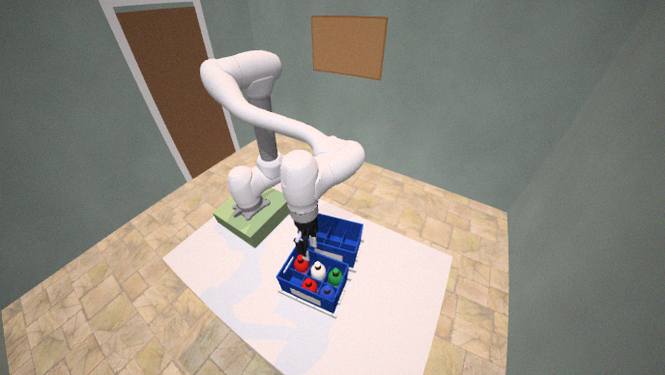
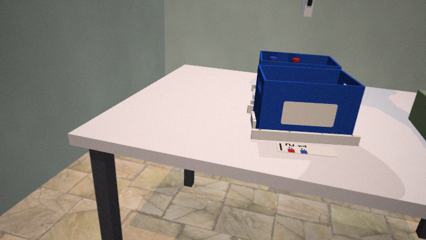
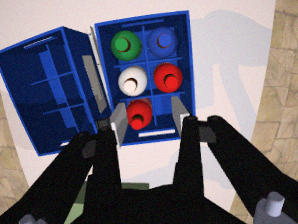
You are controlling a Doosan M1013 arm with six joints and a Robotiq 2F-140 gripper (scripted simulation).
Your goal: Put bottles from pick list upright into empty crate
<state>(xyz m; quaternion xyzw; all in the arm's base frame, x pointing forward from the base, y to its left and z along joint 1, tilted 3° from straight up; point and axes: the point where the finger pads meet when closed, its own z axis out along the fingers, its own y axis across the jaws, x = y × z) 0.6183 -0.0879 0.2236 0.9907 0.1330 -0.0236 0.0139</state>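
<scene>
My hand is 1 cm past the white bottle, 4 cm to the right of it and 27 cm above it. The rest, counted from my hand: blue bottle: 10 cm ahead, 2 cm to the right, 27 cm below; then red bottle: 1 cm ahead, 5 cm to the right, 27 cm below; then green-label bottle: 8 cm ahead, 7 cm to the left, 27 cm below.
</scene>
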